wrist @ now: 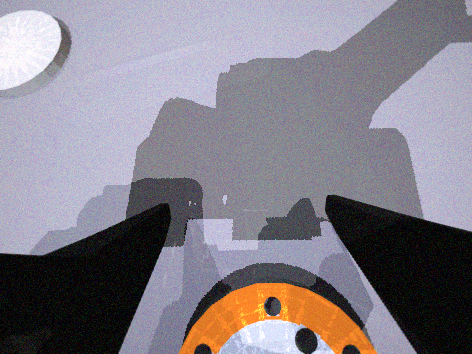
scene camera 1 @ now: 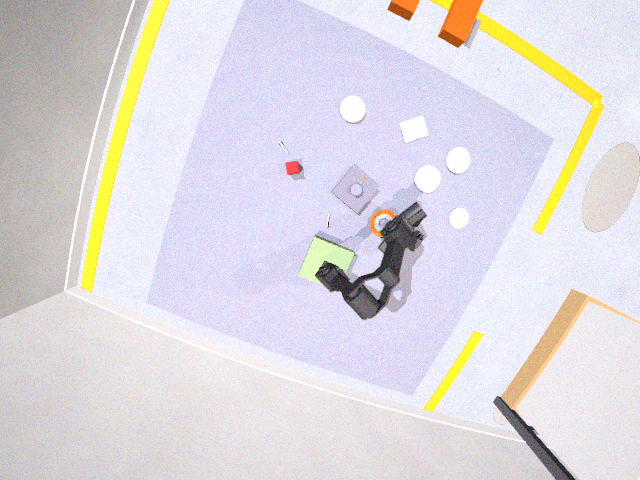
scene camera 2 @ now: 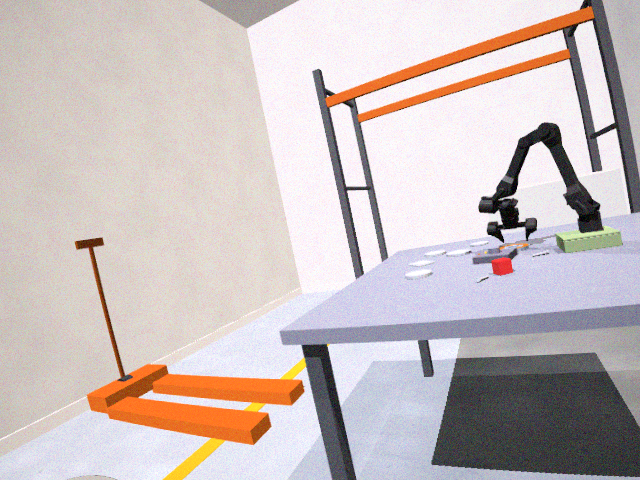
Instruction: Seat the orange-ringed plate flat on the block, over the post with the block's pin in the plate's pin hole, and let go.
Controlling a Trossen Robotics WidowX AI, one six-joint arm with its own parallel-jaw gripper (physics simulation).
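Note:
The orange-ringed plate lies flat on the table, with a pale inner disc; its near part is cut off in the wrist view. A small dark hole shows in the inner disc. The grey square block stands apart from the plate, with a round post at its middle and small orange-yellow spots beside the post. My gripper is open and empty, low over the plate, with one finger toward each side of it. In scene camera 1 the gripper partly hides the plate.
White discs and a white square lie beyond the block and plate. A red cube and small metal pieces lie on the block's other side. A green box is at the arm's base.

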